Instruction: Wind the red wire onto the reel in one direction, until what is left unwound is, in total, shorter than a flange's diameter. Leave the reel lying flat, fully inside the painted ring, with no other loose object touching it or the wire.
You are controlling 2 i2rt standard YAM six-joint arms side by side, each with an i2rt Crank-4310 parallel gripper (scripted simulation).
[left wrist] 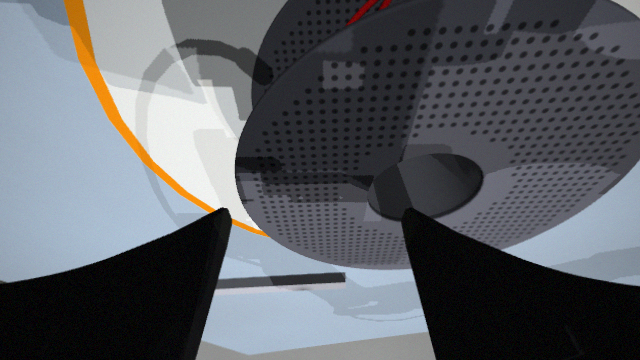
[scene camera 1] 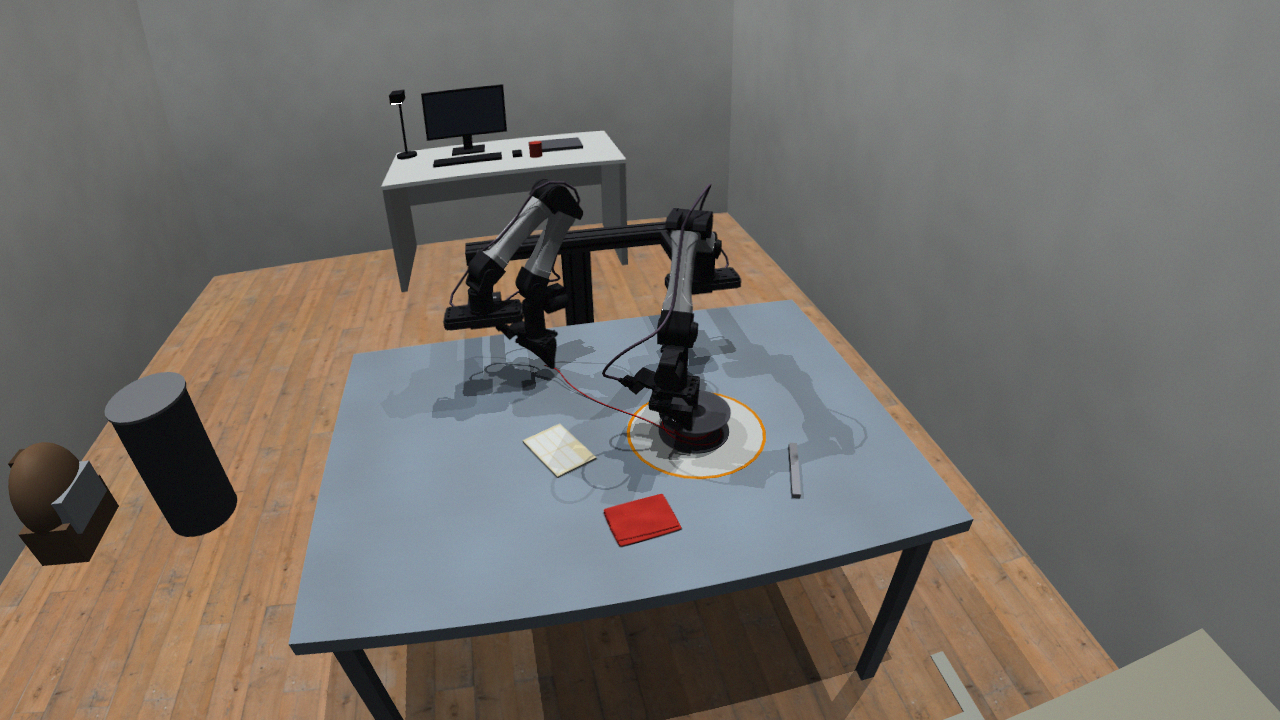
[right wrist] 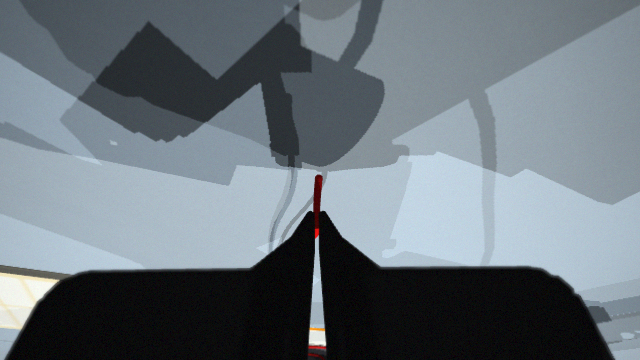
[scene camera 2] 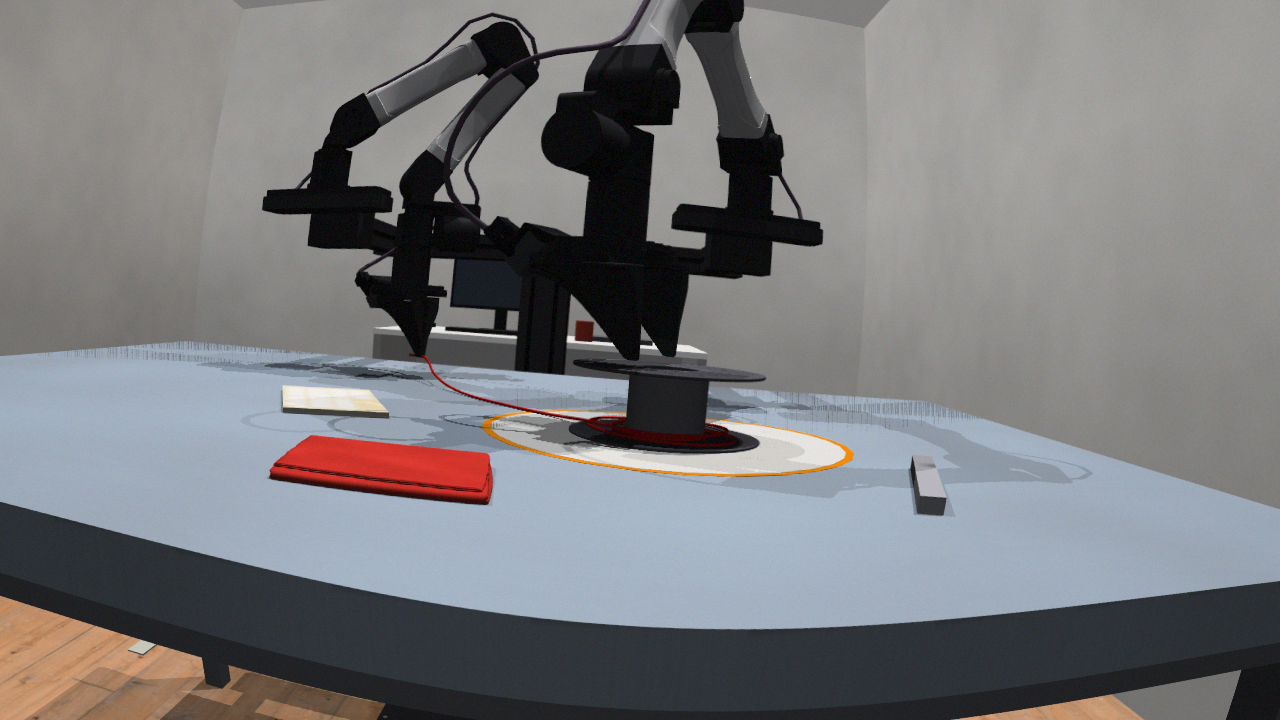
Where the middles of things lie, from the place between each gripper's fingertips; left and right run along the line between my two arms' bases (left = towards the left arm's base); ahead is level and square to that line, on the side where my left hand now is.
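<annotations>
Counting from my left hand [scene camera 2: 651, 358], the dark reel [scene camera 2: 667, 404] is 5 cm below, 4 cm behind and 3 cm to the left. The orange painted ring [scene camera 2: 485, 425] is 8 cm below my left hand, 3 cm to the left of it and 4 cm behind it. From that same left hand, the grey bar [scene camera 2: 930, 497] is 8 cm below, 18 cm ahead and 20 cm to the left, and the cream gridded tile [scene camera 2: 299, 400] is 8 cm below, 32 cm to the right and 7 cm behind. By its middle, the grey bar is nearer to my left hand than to my right gripper.
With the cream gridded tile, my right gripper [scene camera 2: 420, 357] is 4 cm above it, 33 cm short of it and 5 cm to the left of it. Going by their middles, of the things named here the cream gridded tile is the nearest to my right gripper. Counted from my right hand, the dark reel is 1 cm below, 35 cm ahead and 30 cm to the left, the grey bar is 3 cm below, 58 cm ahead and 47 cm to the left, and the orange painted ring is 4 cm below, 36 cm ahead and 31 cm to the left.
</annotations>
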